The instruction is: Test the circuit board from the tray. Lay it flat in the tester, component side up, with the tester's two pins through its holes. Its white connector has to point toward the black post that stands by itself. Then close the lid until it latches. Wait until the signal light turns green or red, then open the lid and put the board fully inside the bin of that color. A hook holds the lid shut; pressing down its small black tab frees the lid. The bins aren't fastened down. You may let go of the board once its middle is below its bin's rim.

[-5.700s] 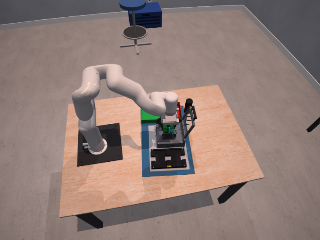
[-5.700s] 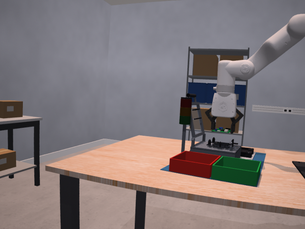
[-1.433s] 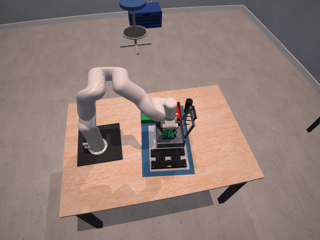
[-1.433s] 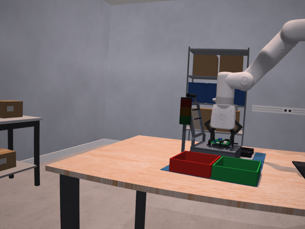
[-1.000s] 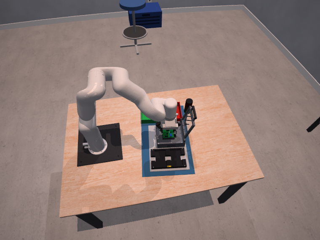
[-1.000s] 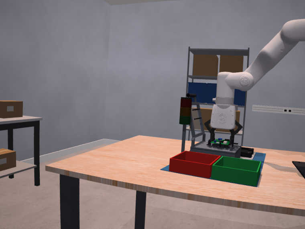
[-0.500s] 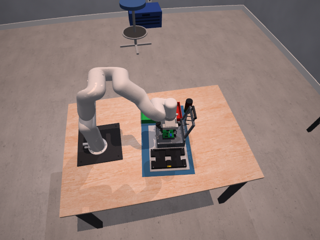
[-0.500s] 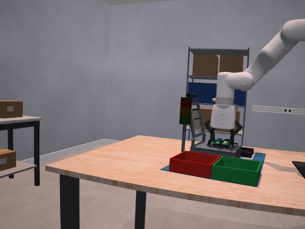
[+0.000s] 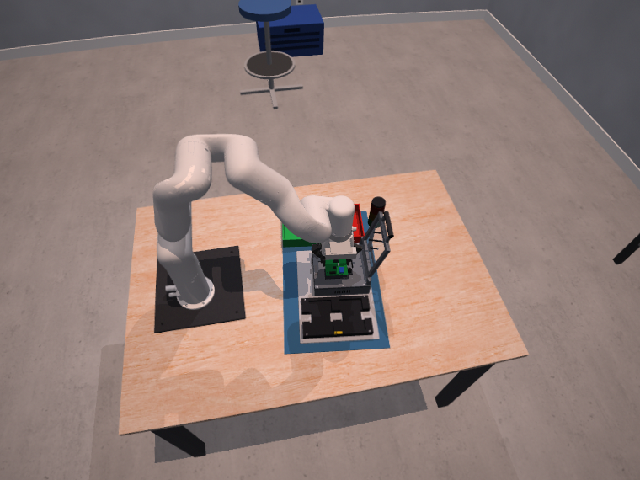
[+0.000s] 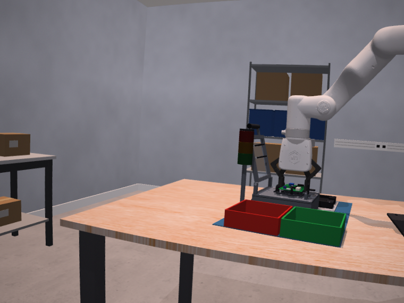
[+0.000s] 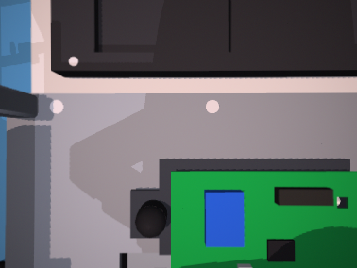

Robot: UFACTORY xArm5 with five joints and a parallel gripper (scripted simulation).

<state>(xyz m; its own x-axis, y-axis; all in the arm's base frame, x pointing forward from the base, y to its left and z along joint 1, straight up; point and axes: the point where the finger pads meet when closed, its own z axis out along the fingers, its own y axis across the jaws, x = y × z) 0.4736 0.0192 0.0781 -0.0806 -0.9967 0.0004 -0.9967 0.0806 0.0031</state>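
My hand is right at the green circuit board. Round my hand: red bin: 60 mm ahead, 200 mm to the left, 70 mm below; then lid: 120 mm ahead, 10 mm to the right, 100 mm above; then green bin: 90 mm behind, 210 mm to the left, 70 mm below.
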